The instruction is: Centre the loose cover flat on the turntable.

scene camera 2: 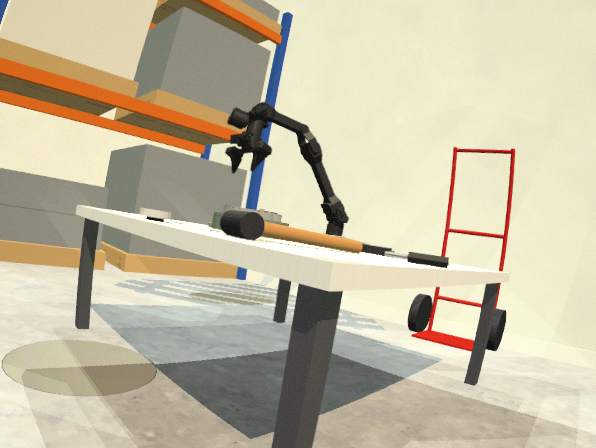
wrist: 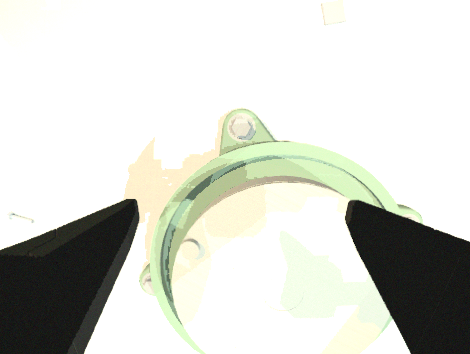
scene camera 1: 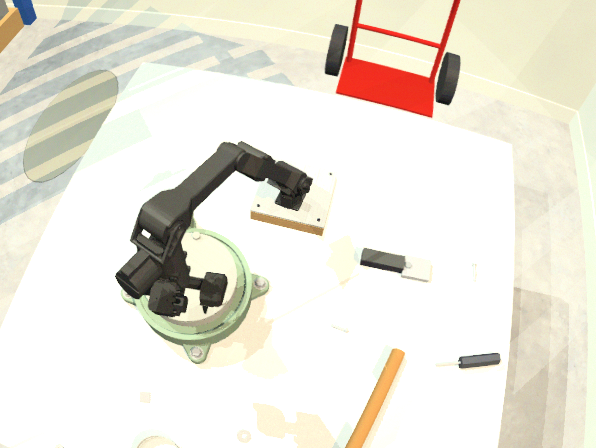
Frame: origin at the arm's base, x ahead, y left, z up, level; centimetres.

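Seen in the pictures: gripper, between the fingertips: (scene camera 2: 242, 172) (wrist: 243, 209); arm's base, origin of its link: (scene camera 1: 290, 198).
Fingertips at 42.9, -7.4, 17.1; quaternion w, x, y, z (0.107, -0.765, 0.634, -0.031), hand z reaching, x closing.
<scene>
Pixels of each thing's middle, then the offset from my fingertips to it, as dx, dy, dz. "*": a spot on its surface instead.
- round cream cover, middle of its body: (wrist: 281, 285) (scene camera 1: 189, 278) (scene camera 2: 252, 214) -11.5, -6.1, -13.8
- green turntable, a spot on its surface: (wrist: 310, 152) * +2.4, -5.7, -15.1
- scraper, middle of its body: (scene camera 1: 396, 263) (scene camera 2: 384, 251) -36.3, +38.4, -19.7
- screwdriver, middle of its body: (scene camera 1: 468, 361) (scene camera 2: 416, 258) -16.5, +63.5, -19.7
- orange-handled hammer, middle of its body: (scene camera 1: 364, 425) (scene camera 2: 301, 236) +6.4, +43.0, -18.7
- washer, middle of its body: (scene camera 1: 243, 436) +17.6, +18.6, -21.0
- small square, a spot on its surface: (wrist: 333, 12) (scene camera 1: 145, 396) * +18.4, -5.8, -20.9
The round cream cover (scene camera 1: 220, 257) (scene camera 2: 272, 215) (wrist: 240, 215) lies inside the green turntable (scene camera 1: 200, 336) (scene camera 2: 216, 220) (wrist: 310, 152), which has bolted lugs. In the wrist view the green band looks wider along the cover's upper and upper-left edge than at the right, so the cover appears off-centre. A slight tilt cannot be judged. Small round studs show on the cover. My gripper (scene camera 1: 192, 309) (scene camera 2: 243, 170) (wrist: 243, 209) is open and empty, high above the turntable, its fingers pointing down. The arm hides the cover's left part in the first scene view.
The arm's base board (scene camera 1: 265, 209) stands behind and right of the turntable. A scraper (scene camera 1: 382, 260), a screwdriver (scene camera 1: 479, 360) (scene camera 2: 427, 259) and an orange-handled hammer (scene camera 1: 377, 395) (scene camera 2: 310, 235) lie to the right. A washer (scene camera 1: 244, 436) and a small square (scene camera 1: 145, 397) (wrist: 333, 12) lie in front.
</scene>
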